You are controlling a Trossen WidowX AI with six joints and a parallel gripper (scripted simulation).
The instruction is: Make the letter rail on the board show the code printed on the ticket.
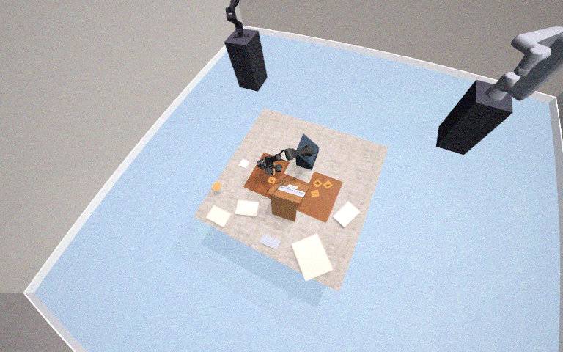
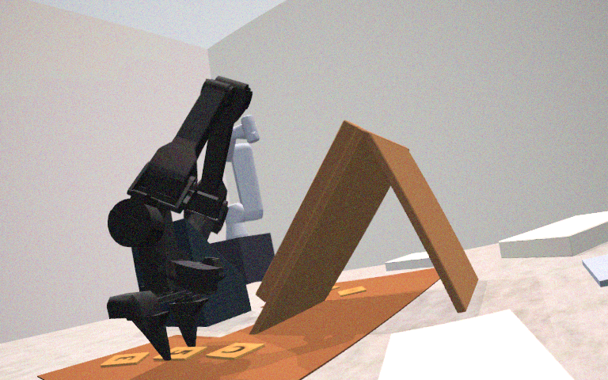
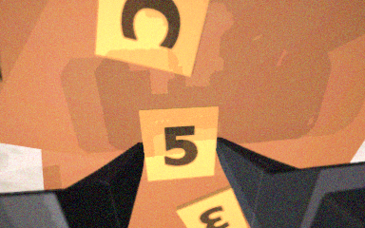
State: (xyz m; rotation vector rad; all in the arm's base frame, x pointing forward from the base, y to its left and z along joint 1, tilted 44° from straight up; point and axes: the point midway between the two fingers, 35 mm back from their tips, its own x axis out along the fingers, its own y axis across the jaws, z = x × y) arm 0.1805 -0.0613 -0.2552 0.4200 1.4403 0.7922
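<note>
My gripper tip is 80 mm short of the c tile and 30 mm to the right of it. Also, from my gripper tip: white ticket: 110 mm ahead, 250 mm to the left, 100 mm above; orange tile marked 5: right at my gripper tip; brown mat: 20 mm ahead, 220 mm to the left.
</note>
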